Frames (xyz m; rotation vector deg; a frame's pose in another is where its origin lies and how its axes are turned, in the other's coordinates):
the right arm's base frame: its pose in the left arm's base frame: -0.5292 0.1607 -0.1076 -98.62 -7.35 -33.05
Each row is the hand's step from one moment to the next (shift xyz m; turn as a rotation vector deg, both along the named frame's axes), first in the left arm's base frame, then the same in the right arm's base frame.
Working: the left arm's base frame: its pose in the right arm's base frame: 0.5432 0.1495 -0.0032 98.62 7.35 33.05

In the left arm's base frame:
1: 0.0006 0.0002 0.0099 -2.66 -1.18 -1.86
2: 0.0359 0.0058 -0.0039 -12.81 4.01 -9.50
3: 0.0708 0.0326 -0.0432 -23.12 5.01 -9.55
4: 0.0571 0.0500 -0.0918 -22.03 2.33 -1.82
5: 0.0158 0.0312 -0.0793 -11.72 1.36 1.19
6: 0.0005 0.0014 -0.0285 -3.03 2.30 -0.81
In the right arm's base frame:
1: 0.0049 -0.0086 -0.0008 -2.87 0.90 -1.70
2: 0.0282 0.0161 0.0169 -16.22 2.48 1.03
3: 0.0351 0.0582 0.0576 -25.43 -1.74 -1.17
4: -0.0022 0.0919 0.0758 -20.46 -7.54 -4.31
5: -0.0283 0.0691 0.0439 -9.96 -5.96 -2.44
6: -0.0125 0.0252 0.0049 -3.51 -1.02 1.35

